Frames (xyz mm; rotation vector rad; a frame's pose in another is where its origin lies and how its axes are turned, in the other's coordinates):
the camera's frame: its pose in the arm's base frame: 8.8 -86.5 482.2 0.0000 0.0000 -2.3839
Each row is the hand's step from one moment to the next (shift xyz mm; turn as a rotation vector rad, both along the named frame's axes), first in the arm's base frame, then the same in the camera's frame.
Working: the arm's base frame: its pose in the camera's frame: -53.1 -68.9 -482.2 0.0000 0.0000 2.3839

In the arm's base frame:
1: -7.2 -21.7 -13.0 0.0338 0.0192 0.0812
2: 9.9 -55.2 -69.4 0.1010 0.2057 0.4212
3: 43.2 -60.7 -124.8 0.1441 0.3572 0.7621
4: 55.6 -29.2 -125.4 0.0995 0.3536 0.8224
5: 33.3 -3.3 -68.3 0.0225 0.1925 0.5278
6: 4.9 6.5 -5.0 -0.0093 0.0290 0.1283
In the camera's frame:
1: 20.1 10.8 -13.0 -0.0377 0.0093 0.0812
2: 30.7 46.9 -69.4 -0.2147 -0.0800 0.4212
3: 10.3 73.8 -124.8 -0.3502 -0.1604 0.7621
4: -20.3 59.4 -125.4 -0.3153 -0.1885 0.8224
5: -21.9 25.3 -68.3 -0.1486 -0.1244 0.5278
6: -8.0 -1.4 -5.0 -0.0132 -0.0275 0.1283

